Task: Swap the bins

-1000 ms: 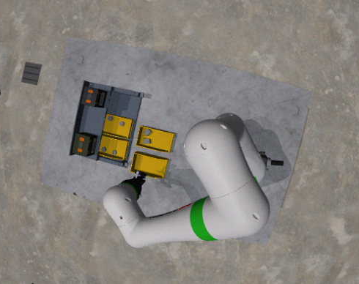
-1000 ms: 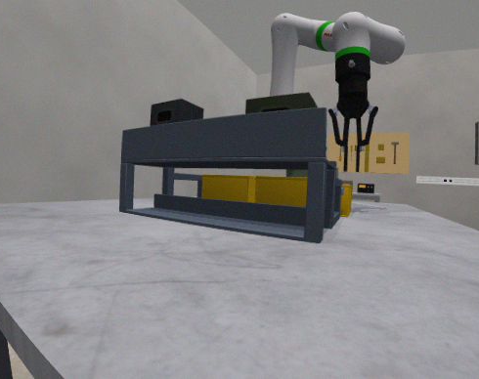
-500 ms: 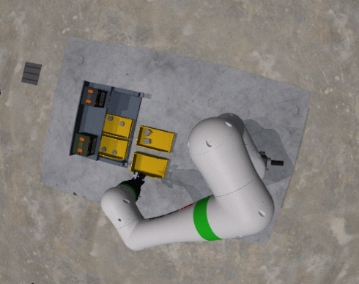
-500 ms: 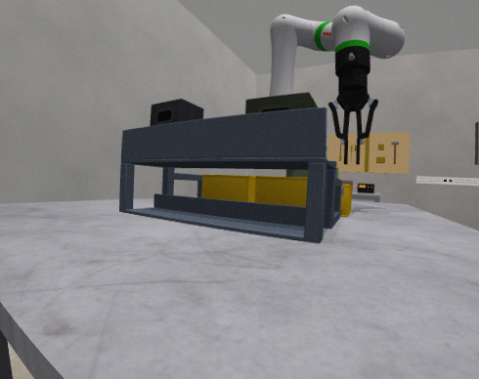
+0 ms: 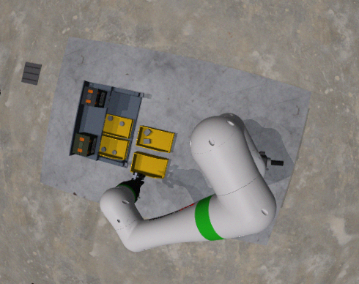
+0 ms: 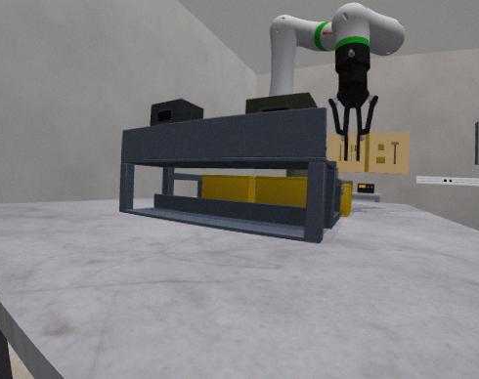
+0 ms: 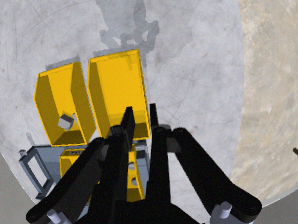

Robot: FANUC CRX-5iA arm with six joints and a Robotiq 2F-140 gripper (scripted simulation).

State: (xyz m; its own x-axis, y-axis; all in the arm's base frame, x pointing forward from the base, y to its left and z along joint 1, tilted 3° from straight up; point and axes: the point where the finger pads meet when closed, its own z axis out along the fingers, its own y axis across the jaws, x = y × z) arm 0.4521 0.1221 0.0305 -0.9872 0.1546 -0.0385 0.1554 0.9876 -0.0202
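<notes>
Right now my hand is 210 mm to the left of the grey part, 160 mm above it and 10 mm short of it. Also, from my hand: dark shelf (240 mm to the right, 210 mm ahead, 110 mm below); then black box (370 mm to the right, 260 mm ahead, 10 mm below).
</notes>
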